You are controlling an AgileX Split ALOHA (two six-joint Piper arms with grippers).
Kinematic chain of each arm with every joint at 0, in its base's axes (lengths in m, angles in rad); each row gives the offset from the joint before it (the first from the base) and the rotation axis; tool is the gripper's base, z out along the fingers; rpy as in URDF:
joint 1: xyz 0 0 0.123 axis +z
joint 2: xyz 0 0 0 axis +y
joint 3: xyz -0.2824 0 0.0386 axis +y
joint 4: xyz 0.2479 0 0.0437 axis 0.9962 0 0.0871
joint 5: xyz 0 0 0 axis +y
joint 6: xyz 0.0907 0 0.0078 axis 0.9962 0 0.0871
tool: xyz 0 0 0 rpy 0 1.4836 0
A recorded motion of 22 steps. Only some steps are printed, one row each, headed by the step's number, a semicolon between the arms.
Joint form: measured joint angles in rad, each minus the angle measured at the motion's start. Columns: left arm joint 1, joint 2, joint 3, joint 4, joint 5, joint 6; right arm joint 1, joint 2, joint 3, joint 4, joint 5, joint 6.
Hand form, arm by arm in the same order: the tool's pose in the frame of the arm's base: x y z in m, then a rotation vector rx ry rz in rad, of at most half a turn. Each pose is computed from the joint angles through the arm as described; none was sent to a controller.
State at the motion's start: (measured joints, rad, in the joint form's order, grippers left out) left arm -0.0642 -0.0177 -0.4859 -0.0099 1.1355 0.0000; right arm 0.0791 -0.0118 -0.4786 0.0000 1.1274 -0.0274
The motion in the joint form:
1: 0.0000 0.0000 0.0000 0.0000 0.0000 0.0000; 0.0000 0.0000 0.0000 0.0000 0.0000 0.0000
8: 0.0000 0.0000 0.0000 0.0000 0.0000 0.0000; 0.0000 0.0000 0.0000 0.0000 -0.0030 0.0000
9: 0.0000 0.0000 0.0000 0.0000 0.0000 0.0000; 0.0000 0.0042 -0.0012 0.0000 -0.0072 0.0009
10: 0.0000 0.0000 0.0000 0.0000 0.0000 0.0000; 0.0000 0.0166 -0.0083 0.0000 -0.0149 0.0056
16: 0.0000 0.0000 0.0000 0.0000 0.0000 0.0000; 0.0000 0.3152 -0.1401 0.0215 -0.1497 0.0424
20: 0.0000 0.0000 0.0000 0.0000 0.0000 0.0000; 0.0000 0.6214 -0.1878 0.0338 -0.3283 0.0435
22: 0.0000 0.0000 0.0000 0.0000 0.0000 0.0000; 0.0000 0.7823 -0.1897 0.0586 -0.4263 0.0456
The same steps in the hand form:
1: -0.0092 -0.0002 0.2672 0.0688 2.1147 -0.0502; -0.0072 -0.0006 0.2659 -0.1129 2.1177 0.0307
8: -0.0092 -0.0002 0.2672 0.0688 2.1147 -0.0502; -0.0070 -0.0006 0.2661 -0.1127 2.1148 0.0308
9: -0.0092 -0.0002 0.2672 0.0688 2.1147 -0.0502; -0.0063 -0.0005 0.2668 -0.1117 2.1136 0.0313
10: -0.0092 -0.0002 0.2672 0.0688 2.1147 -0.0502; -0.0049 -0.0004 0.2694 -0.1066 2.1115 0.0342
16: -0.0092 -0.0002 0.2672 0.0688 2.1147 -0.0502; 0.0402 0.0048 0.3130 -0.0663 2.1459 0.0810
20: -0.0092 -0.0002 0.2672 0.0688 2.1147 -0.0502; 0.1072 0.0107 0.3185 -0.0572 2.2262 0.0921
22: -0.0092 -0.0002 0.2672 0.0688 2.1147 -0.0502; 0.1432 0.0148 0.3058 -0.0381 2.2879 0.1172

